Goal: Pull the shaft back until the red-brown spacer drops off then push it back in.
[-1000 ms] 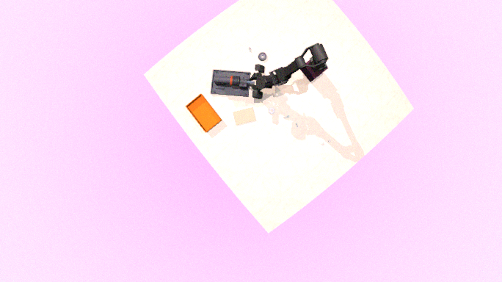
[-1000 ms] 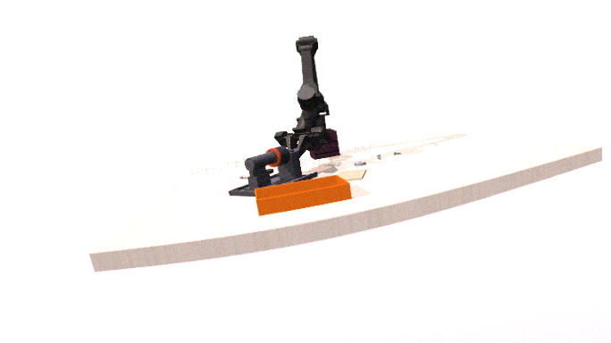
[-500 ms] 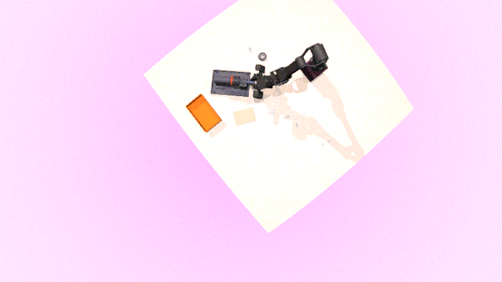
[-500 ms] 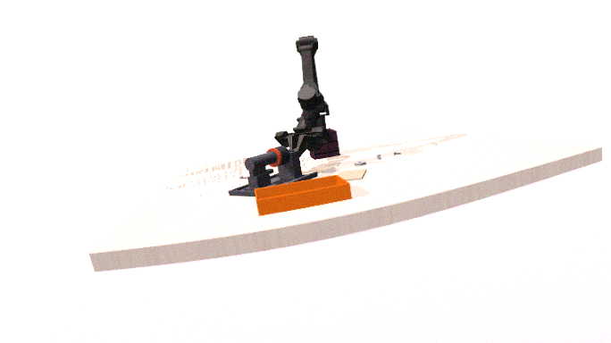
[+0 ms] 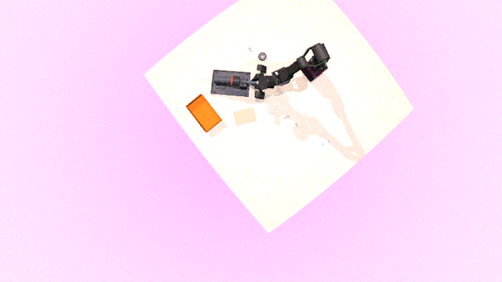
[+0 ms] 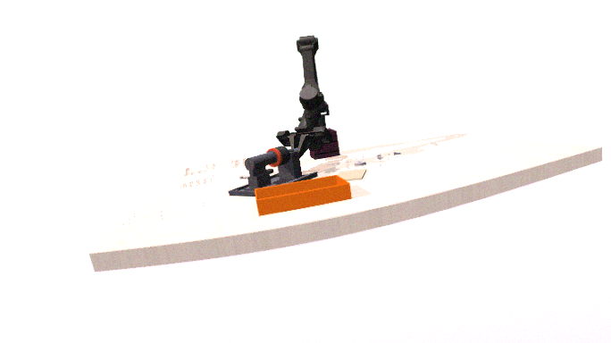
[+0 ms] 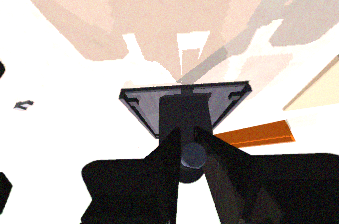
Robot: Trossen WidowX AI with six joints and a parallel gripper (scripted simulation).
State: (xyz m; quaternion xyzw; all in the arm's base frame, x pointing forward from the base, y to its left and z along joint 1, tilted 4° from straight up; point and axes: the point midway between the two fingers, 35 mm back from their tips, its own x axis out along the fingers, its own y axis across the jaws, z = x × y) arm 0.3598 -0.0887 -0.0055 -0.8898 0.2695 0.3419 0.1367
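Now: the red-brown spacer 80 mm ahead of my gripper tip, 60 mm to the right of it and 20 mm above it. Also, from my gripper tip: support block: 100 mm ahead, 70 mm to the right, 10 mm below; tan pad: 150 mm to the left, 130 mm ahead, 50 mm below; orange tray: 330 mm ahead, 50 mm below, 10 mm to the left.
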